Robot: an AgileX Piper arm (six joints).
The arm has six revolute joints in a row. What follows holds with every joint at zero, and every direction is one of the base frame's. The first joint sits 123 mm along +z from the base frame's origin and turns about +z. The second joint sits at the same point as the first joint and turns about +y. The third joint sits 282.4 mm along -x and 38.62 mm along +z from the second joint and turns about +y. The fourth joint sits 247.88 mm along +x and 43.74 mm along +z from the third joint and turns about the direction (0.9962, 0, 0.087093). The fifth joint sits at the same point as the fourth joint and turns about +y. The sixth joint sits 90.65 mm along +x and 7.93 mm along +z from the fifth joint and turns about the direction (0.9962, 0, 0.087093). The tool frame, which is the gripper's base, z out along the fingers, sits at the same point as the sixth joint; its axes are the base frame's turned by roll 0, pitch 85 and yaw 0 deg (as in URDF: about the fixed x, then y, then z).
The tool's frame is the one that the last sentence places.
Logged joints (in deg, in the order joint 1, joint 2, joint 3, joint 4, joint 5, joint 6), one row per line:
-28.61, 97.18, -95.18, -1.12, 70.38, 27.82
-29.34, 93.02, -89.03, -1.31, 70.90, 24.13
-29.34, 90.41, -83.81, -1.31, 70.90, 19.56
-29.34, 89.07, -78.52, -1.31, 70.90, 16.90
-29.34, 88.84, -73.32, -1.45, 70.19, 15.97
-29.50, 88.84, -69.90, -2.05, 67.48, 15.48
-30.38, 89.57, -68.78, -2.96, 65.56, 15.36
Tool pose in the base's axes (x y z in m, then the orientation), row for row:
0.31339, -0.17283, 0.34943, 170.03, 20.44, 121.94
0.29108, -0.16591, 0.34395, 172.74, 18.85, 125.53
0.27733, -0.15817, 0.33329, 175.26, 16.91, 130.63
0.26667, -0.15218, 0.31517, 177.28, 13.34, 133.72
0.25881, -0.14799, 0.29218, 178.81, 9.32, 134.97
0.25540, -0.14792, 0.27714, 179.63, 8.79, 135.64
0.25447, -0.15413, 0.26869, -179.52, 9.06, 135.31
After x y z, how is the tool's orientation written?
As angles about the fixed x, y, z axes (roll, pitch, yaw), in degrees.
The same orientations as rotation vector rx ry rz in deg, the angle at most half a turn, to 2 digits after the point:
74.20, 138.79, -1.77
71.69, 142.97, -3.13
67.01, 148.19, -3.98
65.05, 153.40, -4.02
65.31, 157.93, -3.69
64.77, 158.98, -4.47
65.33, 158.79, -5.84

